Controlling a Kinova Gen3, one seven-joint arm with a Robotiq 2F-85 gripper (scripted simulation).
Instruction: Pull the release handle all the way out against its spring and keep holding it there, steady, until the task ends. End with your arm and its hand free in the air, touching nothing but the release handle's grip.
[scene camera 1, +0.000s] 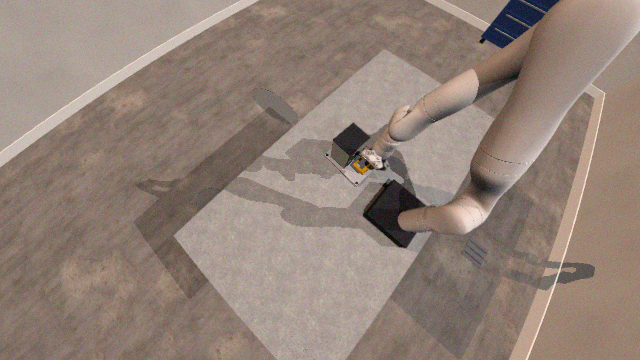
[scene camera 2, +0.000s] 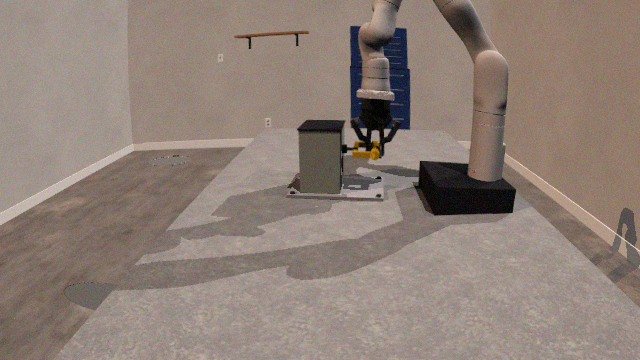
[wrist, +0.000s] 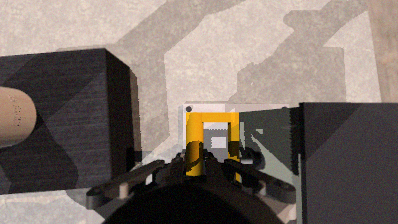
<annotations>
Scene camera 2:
my gripper: 374, 157
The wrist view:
my gripper: 194, 155
baseplate: 204, 108
</annotations>
